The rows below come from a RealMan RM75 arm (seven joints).
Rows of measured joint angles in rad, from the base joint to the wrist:
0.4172 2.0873 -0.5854 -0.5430 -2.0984 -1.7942 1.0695
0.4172 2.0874 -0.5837 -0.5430 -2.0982 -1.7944 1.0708
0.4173 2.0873 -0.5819 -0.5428 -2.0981 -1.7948 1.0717
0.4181 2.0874 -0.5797 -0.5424 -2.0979 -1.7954 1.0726
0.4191 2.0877 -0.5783 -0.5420 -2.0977 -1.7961 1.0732
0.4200 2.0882 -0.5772 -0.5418 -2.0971 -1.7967 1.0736
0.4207 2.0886 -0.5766 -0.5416 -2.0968 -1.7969 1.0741
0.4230 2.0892 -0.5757 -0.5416 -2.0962 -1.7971 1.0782
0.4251 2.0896 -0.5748 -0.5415 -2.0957 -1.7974 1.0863
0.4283 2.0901 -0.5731 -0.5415 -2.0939 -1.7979 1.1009
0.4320 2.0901 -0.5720 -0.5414 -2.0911 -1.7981 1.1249
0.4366 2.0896 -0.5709 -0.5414 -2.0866 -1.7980 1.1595
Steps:
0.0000 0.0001 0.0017 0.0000 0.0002 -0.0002 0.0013
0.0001 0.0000 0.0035 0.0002 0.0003 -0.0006 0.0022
0.0009 0.0001 0.0057 0.0006 0.0005 -0.0012 0.0031
0.0019 0.0004 0.0071 0.0010 0.0007 -0.0019 0.0037
0.0028 0.0009 0.0082 0.0012 0.0013 -0.0025 0.0041
0.0035 0.0013 0.0088 0.0014 0.0016 -0.0027 0.0046
0.0058 0.0019 0.0097 0.0014 0.0022 -0.0029 0.0087
0.0079 0.0023 0.0106 0.0015 0.0027 -0.0032 0.0168
0.0111 0.0028 0.0123 0.0015 0.0045 -0.0037 0.0314
0.0148 0.0028 0.0134 0.0016 0.0073 -0.0039 0.0554
0.0194 0.0023 0.0145 0.0016 0.0118 -0.0038 0.0900

